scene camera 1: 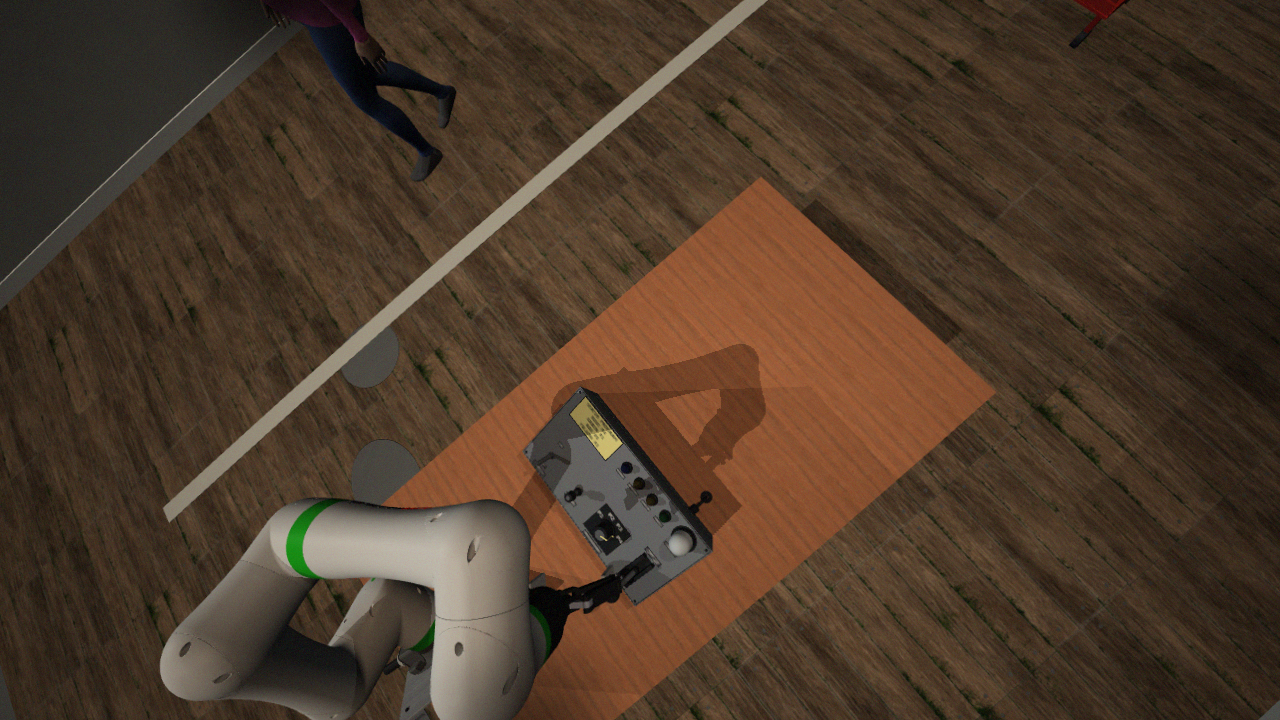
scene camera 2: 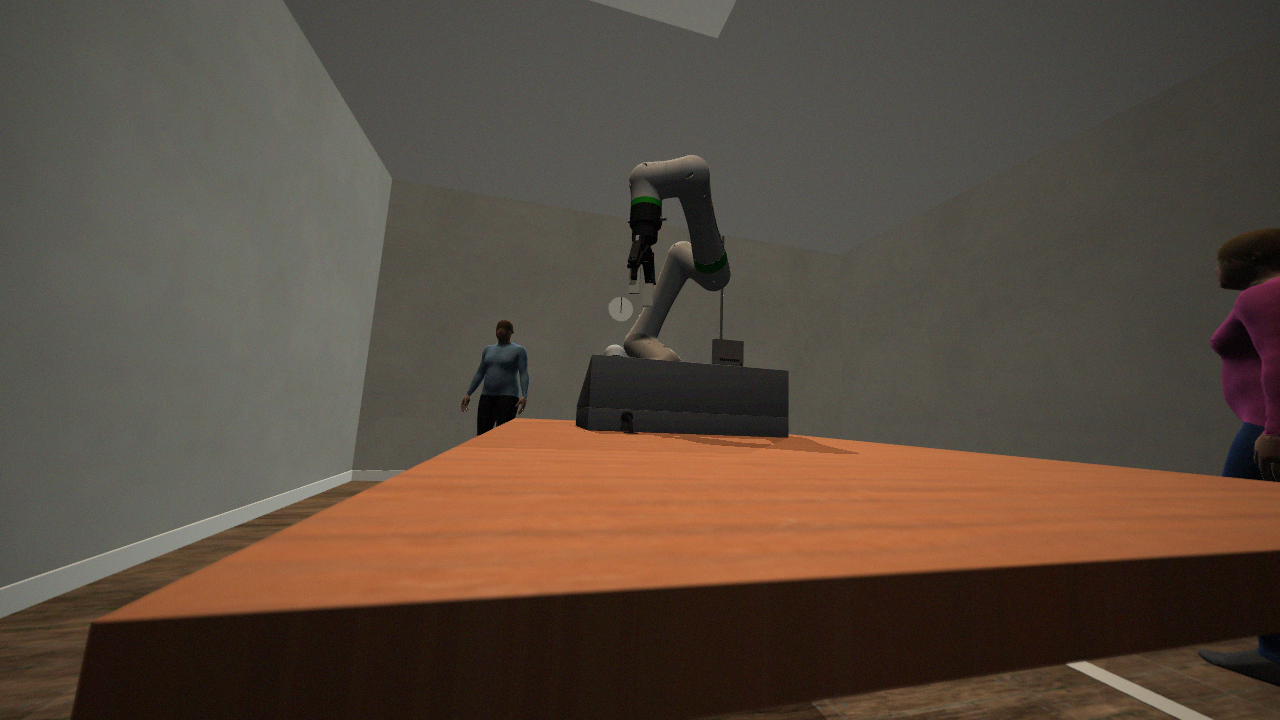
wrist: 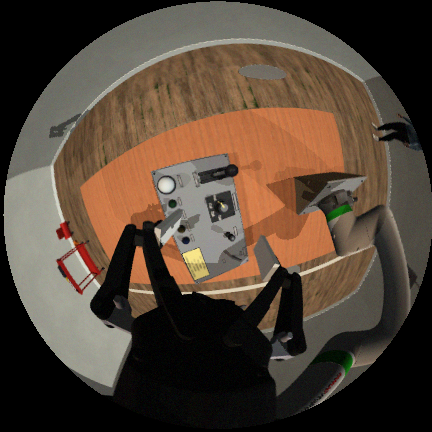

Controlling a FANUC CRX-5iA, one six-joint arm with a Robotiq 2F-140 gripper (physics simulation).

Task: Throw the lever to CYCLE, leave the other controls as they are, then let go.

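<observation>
The grey control box (scene camera 1: pixel 617 501) (scene camera 2: pixel 689 394) (wrist: pixel 205 240) stands on the table. In the wrist view, its black lever (wrist: pixel 231 170) lies low along a slot, with the ball knob at the panel's edge on the robot base side. The lettering beside it is too small to read. In scene camera 1 the gripper partly covers the lever's area. My gripper (scene camera 1: pixel 597 591) (scene camera 2: pixel 640 291) (wrist: pixel 219 230) is open and empty, raised above the box. In the wrist view its fingers show below the lever, one over the button row and one beyond the panel's edge.
The panel also bears a white dome (scene camera 1: pixel 680 540) (wrist: pixel 166 184), a rotary selector (wrist: pixel 221 205), a small stick (scene camera 1: pixel 572 493) (wrist: pixel 230 236), buttons and a yellow label (scene camera 1: pixel 596 428) (wrist: pixel 195 263). A black ball-ended rod (scene camera 1: pixel 706 497) sticks out from the box's far side. People stand beyond the table.
</observation>
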